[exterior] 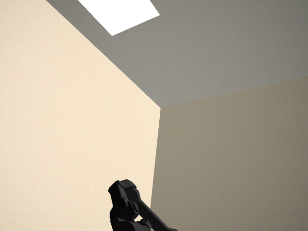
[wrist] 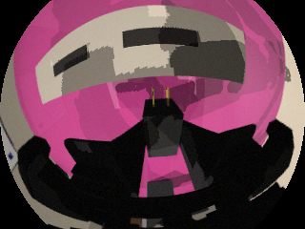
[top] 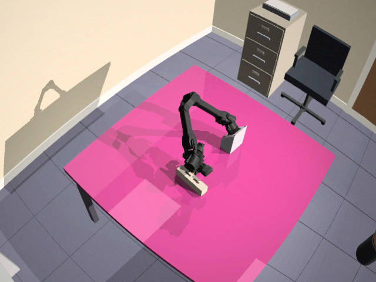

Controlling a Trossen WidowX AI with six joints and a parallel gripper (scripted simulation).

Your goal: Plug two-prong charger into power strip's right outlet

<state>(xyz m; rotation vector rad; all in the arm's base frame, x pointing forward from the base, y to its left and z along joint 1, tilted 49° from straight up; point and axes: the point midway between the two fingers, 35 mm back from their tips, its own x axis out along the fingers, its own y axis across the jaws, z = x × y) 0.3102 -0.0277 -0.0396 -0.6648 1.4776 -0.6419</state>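
The dark grey charger is 2 cm ahead of my gripper tip and 1 cm above it.
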